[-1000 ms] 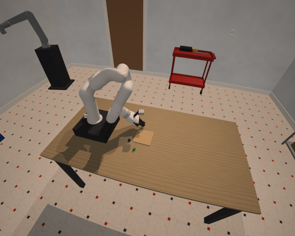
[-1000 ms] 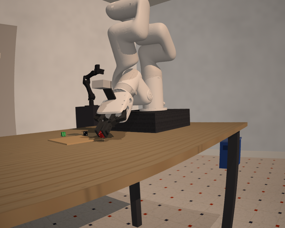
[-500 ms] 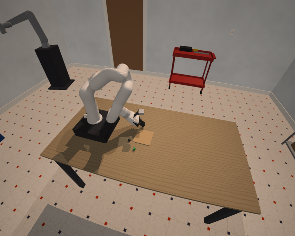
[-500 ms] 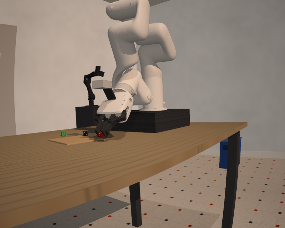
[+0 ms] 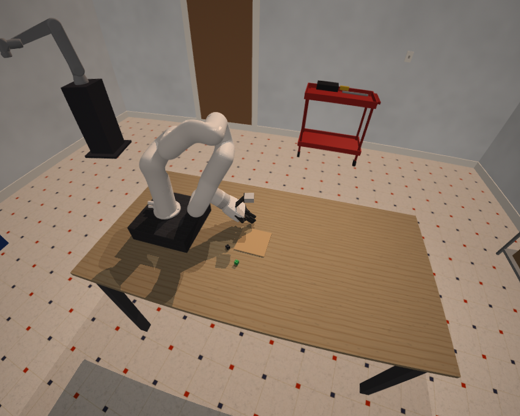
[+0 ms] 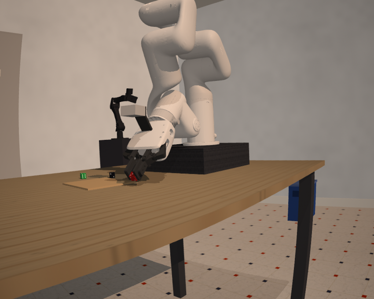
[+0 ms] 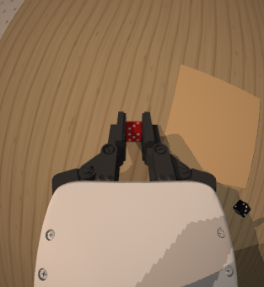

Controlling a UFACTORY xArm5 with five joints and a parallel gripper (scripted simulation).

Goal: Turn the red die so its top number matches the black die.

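My gripper is now 110 mm to the left of the tan mat, 40 mm above it and 20 mm short of it. Round my hand: black die 160 mm to the right, 90 mm behind, 30 mm below; green die 240 mm to the right, 40 mm behind, 30 mm below; red die 10 mm below, 10 mm ahead.
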